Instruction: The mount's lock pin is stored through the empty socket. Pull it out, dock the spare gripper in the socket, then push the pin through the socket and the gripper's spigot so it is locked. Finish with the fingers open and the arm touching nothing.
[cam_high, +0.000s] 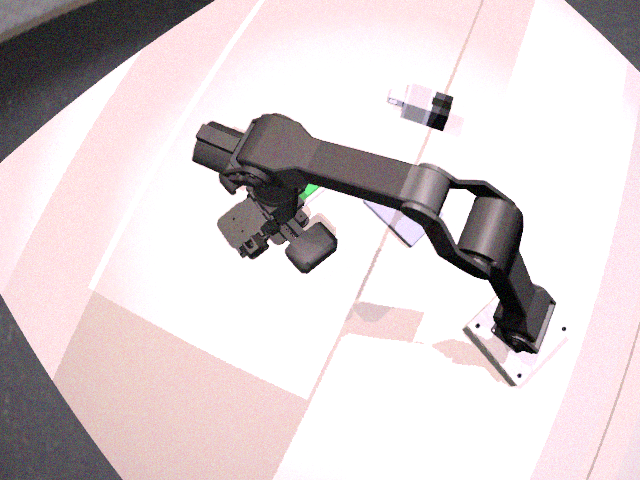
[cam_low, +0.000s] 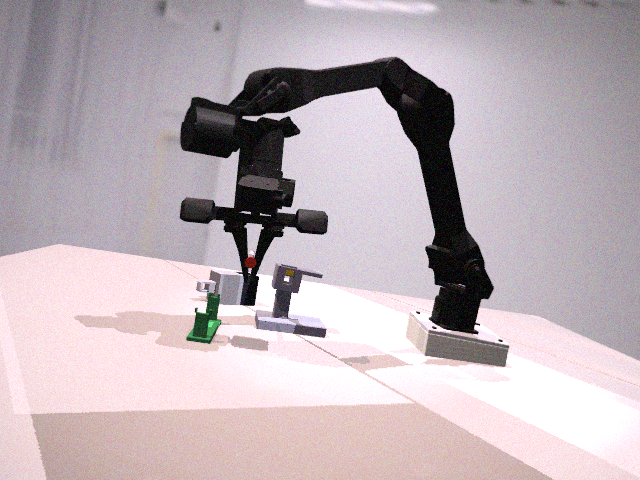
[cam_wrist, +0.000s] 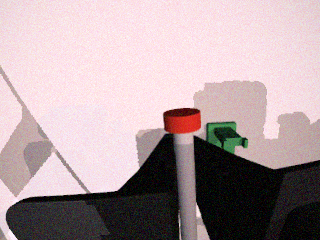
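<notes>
The green rack is 4 cm ahead of my gripper tip, 10 cm to the right of it and 7 cm below it. From my gripper tip the other things lie so: spare gripper (2 cm behind, 35 cm to the right, 6 cm below); grey mount (10 cm behind, 18 cm to the right, 4 cm below).
</notes>
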